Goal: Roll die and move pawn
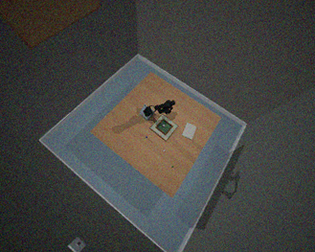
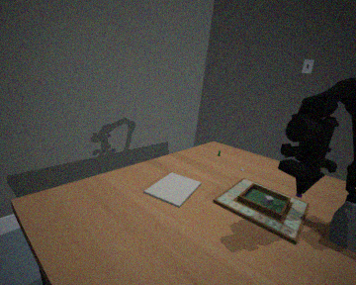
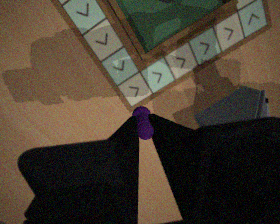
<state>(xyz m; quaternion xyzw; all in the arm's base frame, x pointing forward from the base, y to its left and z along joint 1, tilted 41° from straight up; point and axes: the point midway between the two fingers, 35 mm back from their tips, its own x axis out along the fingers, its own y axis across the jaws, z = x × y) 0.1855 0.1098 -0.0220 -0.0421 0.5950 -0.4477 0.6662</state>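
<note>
Right now my gripper tip is 120 mm to the left of the white die, 120 mm above it and 80 mm short of it. Round my gripper tip: blue pawn: 370 mm to the right, 130 mm below, 30 mm behind; then green dice tray: 140 mm below, 120 mm to the right, 90 mm ahead; then purple pawn: 10 mm above.
</note>
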